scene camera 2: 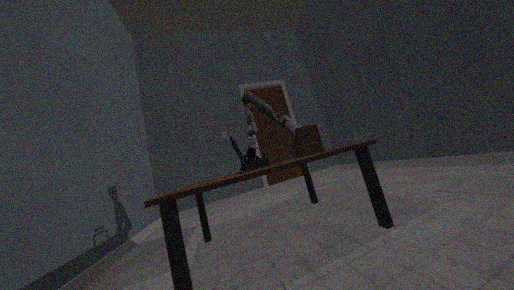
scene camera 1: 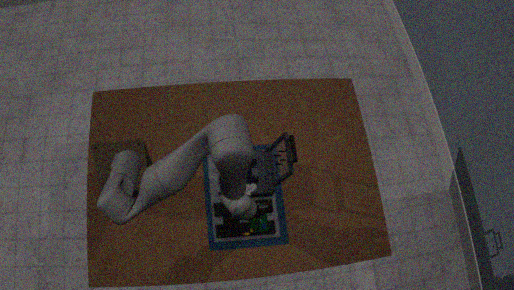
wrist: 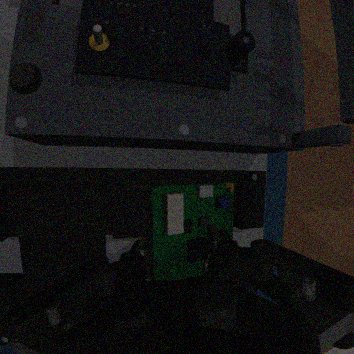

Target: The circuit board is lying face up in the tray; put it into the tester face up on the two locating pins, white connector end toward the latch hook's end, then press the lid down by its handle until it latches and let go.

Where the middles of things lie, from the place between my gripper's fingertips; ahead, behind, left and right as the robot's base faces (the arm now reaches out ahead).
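Labels:
From my hand: green circuit board (wrist: 179, 213), 10 mm above, 10 mm ahead, 10 mm to the right; tester plate (wrist: 195, 50), 50 mm above, 160 mm to the left, 40 mm behind; lid (scene camera 1: 281, 164), 170 mm above, 170 mm to the left, 80 mm ahead.

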